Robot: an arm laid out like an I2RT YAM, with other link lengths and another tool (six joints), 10 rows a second.
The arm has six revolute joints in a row. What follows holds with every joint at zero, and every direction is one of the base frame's.
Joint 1 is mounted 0.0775 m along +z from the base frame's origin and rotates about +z.
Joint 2 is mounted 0.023 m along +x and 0.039 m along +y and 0.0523 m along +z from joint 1 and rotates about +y.
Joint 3 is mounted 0.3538 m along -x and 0.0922 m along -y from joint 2 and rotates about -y.
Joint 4 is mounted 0.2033 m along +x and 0.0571 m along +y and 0.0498 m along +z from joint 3 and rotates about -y.
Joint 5 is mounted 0.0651 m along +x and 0.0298 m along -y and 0.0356 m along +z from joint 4 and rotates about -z.
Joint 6 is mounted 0.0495 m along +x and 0.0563 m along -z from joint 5 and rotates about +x.
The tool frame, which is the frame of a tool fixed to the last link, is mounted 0.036 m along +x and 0.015 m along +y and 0.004 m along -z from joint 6; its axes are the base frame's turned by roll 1.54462, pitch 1.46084 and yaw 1.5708 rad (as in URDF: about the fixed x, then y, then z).
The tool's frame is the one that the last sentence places.
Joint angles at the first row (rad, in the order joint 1, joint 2, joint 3, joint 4, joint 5, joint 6):
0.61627 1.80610 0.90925 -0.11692 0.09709 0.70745
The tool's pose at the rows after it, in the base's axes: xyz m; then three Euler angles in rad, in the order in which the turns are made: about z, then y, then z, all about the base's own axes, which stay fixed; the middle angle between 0 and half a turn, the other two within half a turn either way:
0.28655 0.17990 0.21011 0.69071 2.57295 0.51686
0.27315 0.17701 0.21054 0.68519 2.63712 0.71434
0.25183 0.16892 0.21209 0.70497 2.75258 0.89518
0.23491 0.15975 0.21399 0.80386 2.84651 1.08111
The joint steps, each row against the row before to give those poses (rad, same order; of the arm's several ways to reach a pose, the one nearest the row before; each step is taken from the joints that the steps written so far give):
-0.00342 -0.00116 0.00342 -0.01336 -0.02670 -0.04462
-0.01374 -0.01027 0.01070 -0.08200 -0.10415 -0.18922
0.00189 -0.01679 0.01716 -0.15831 -0.05265 -0.15299
0.00003 -0.01184 0.00954 -0.12973 -0.02364 -0.09000

